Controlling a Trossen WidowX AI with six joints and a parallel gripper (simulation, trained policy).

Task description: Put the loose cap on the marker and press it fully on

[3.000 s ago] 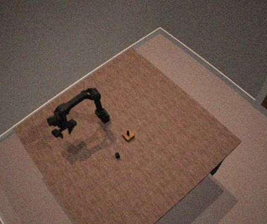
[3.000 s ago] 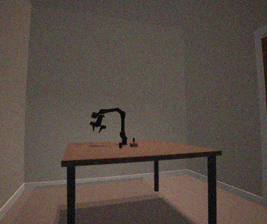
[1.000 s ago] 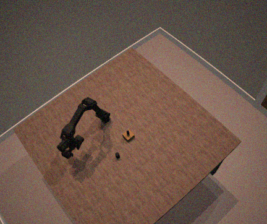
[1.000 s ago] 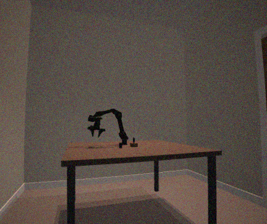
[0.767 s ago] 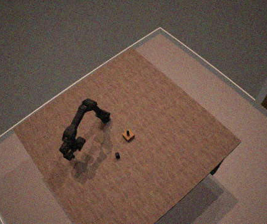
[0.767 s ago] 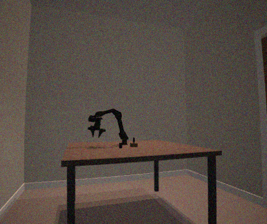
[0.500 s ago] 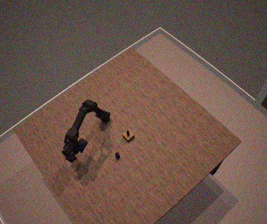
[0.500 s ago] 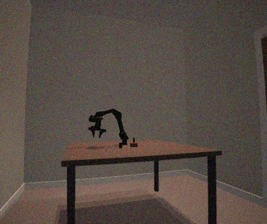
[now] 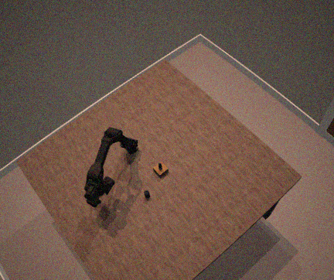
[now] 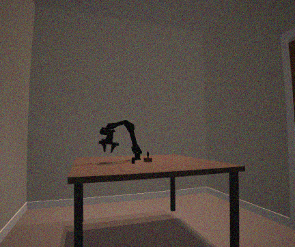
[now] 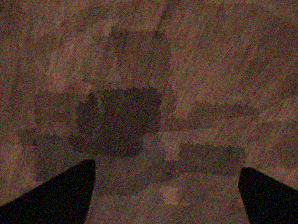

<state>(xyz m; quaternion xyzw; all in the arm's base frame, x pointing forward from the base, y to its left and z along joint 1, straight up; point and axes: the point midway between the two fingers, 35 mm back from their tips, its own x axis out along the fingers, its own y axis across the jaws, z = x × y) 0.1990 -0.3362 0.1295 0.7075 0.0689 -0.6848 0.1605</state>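
Now: gripper tip 12 cm short of the dark marker cap, 22 cm to the right of it and 7 cm above it. From my gripper tip the other things lie so: holder block (4 cm ahead, 38 cm to the left, 8 cm below).
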